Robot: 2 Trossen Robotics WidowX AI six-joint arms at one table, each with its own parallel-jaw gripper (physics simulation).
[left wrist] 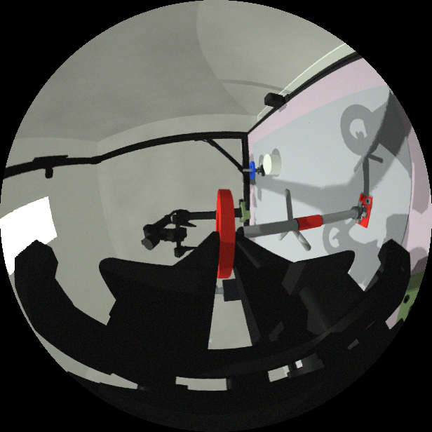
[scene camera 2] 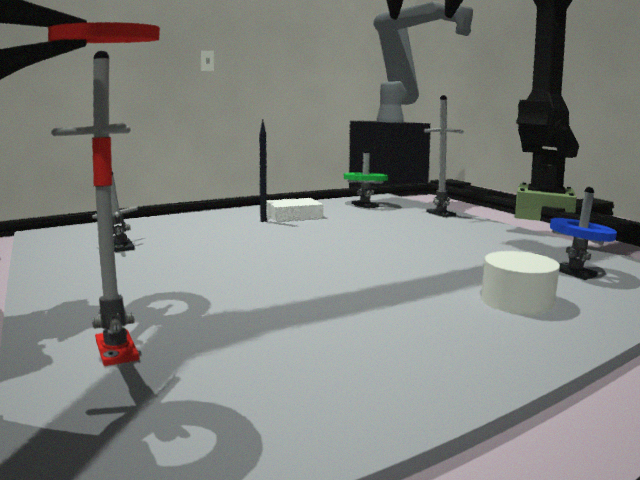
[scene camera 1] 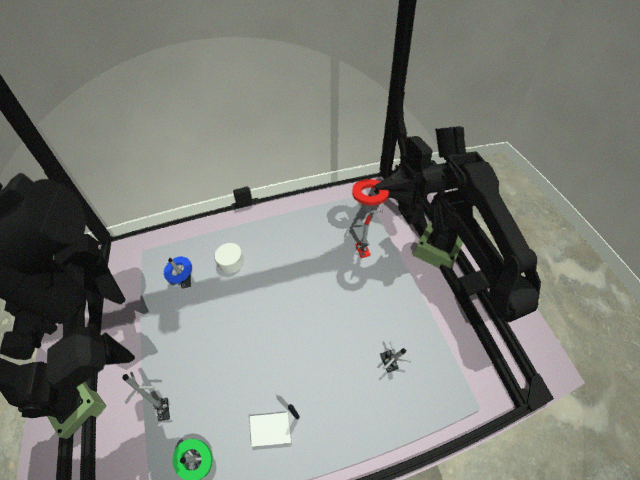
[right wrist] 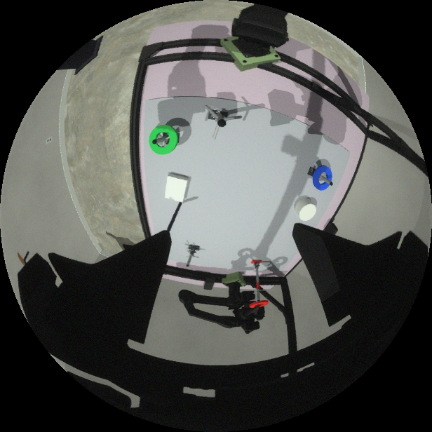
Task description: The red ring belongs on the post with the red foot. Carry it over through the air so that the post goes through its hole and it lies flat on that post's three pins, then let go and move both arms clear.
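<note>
Red ring, seen. My left gripper, visible in left wrist view and scene camera 2. My right gripper, visible, right wrist view too.
</note>
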